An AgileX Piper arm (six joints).
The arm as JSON. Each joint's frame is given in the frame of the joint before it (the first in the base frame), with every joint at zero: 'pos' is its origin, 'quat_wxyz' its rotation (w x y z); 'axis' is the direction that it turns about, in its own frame. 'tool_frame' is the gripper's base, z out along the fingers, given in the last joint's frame.
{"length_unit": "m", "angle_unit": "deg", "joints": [
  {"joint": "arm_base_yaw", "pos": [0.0, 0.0, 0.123], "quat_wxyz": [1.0, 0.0, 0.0, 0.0], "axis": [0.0, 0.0, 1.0]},
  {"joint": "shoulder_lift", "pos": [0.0, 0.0, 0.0], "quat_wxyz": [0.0, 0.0, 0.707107, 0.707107], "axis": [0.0, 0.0, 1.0]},
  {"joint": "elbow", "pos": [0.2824, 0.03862, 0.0], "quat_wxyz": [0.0, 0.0, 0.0, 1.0], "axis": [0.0, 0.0, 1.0]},
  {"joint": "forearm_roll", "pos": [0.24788, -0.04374, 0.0], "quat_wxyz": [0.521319, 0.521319, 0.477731, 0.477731], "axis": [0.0, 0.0, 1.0]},
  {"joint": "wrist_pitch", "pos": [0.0, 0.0, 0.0], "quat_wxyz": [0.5, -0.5, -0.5, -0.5], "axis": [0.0, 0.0, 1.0]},
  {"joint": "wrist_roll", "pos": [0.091, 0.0, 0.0], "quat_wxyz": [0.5, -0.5, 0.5, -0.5], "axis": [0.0, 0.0, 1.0]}
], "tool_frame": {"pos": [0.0, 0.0, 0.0], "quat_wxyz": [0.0, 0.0, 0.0, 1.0]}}
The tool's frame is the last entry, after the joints.
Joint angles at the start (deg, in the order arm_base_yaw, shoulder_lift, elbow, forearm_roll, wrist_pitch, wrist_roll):
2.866 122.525 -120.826 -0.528 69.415 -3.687
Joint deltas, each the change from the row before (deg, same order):
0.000 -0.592 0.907 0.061 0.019 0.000
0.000 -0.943 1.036 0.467 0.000 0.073
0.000 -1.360 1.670 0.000 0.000 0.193
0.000 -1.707 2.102 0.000 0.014 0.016
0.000 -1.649 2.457 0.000 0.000 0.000
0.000 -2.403 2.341 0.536 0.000 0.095
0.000 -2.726 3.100 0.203 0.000 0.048
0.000 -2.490 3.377 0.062 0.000 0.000
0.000 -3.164 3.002 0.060 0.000 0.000
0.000 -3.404 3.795 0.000 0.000 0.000
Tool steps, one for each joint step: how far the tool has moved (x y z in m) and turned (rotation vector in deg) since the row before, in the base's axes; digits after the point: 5 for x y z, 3 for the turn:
-0.00255 -0.00004 0.00031 0.044 0.337 0.003
-0.00374 0.00051 0.00250 0.490 0.117 -0.043
-0.00559 -0.00028 0.00263 0.061 0.313 -0.177
-0.00719 -0.00036 0.00308 -0.014 0.409 -0.015
-0.00749 -0.00037 0.00068 -0.040 0.807 0.000
-0.01001 0.00030 0.00680 0.574 -0.033 -0.075
-0.01208 -0.00030 0.00499 0.202 0.385 -0.040
-0.01189 -0.00050 0.00137 0.018 0.889 0.001
-0.01409 -0.00062 0.00742 0.068 -0.159 0.000
-0.01615 -0.00081 0.00430 -0.020 0.391 0.000

